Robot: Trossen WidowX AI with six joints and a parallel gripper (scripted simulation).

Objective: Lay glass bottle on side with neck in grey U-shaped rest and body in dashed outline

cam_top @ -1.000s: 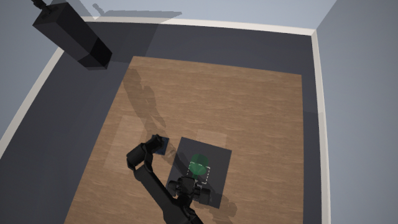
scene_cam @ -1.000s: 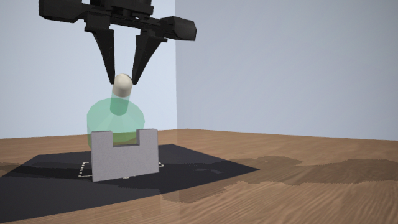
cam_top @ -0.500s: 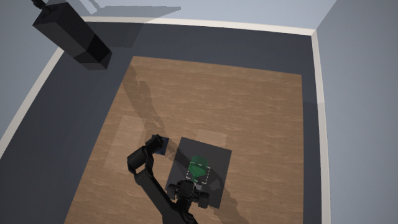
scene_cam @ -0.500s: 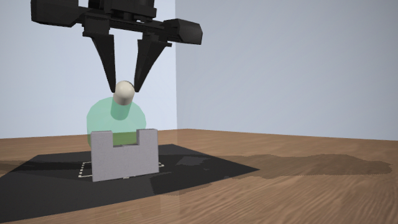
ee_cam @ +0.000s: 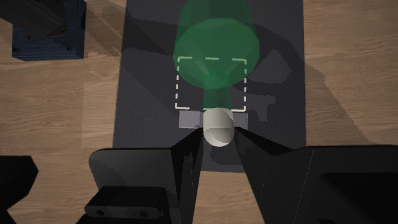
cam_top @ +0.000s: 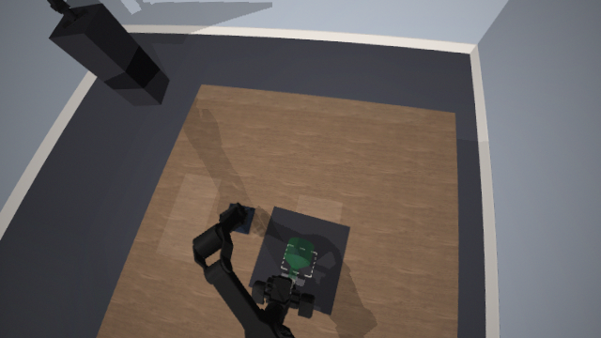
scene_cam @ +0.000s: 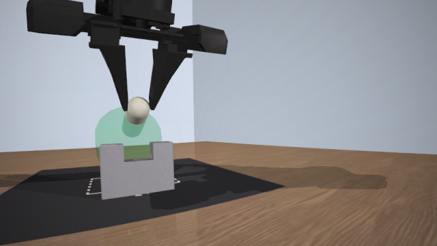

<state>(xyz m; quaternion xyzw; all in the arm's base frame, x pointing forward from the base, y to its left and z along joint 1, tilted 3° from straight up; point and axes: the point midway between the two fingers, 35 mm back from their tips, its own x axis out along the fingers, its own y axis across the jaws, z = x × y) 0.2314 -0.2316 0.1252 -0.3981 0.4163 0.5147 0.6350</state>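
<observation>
My gripper tip is 5 cm to the right of the green glass bottle, 2 cm above it and 1 cm short of it. Also, from my gripper tip: dark mat 10 cm below, 9 cm to the left, 2 cm ahead.
</observation>
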